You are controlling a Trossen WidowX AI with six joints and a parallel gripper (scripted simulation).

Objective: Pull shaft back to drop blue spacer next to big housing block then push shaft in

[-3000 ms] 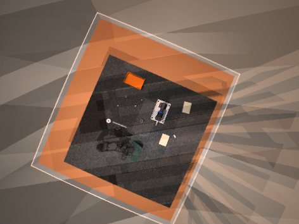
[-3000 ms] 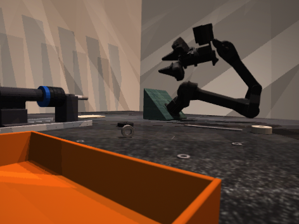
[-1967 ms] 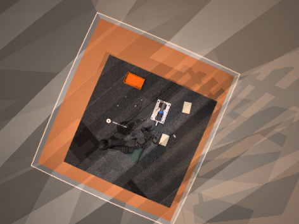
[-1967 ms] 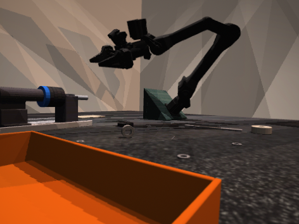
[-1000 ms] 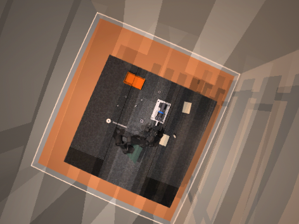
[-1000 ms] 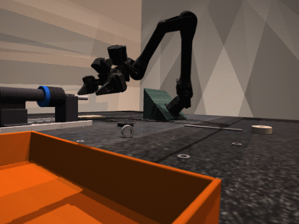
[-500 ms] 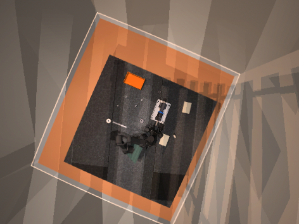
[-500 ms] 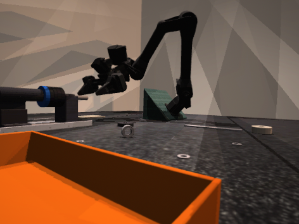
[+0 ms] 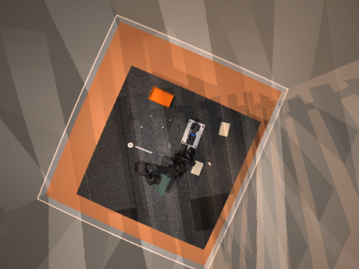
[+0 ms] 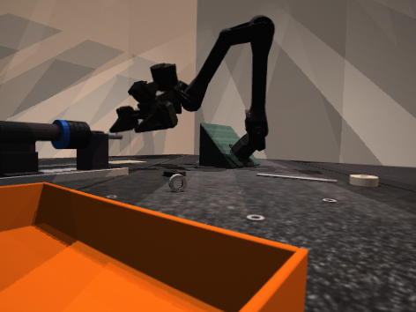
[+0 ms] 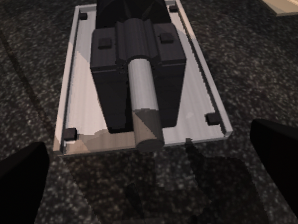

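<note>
The grey shaft lies 9 cm ahead of my gripper tip, 2 cm to the left of it and 1 cm below it. Round my gripper tip: blue spacer: 14 cm ahead, 3 cm to the left, 1 cm below; orange tray: 28 cm ahead, 45 cm to the left, 8 cm below; white disc: 23 cm behind, 45 cm to the left, 8 cm below.
</note>
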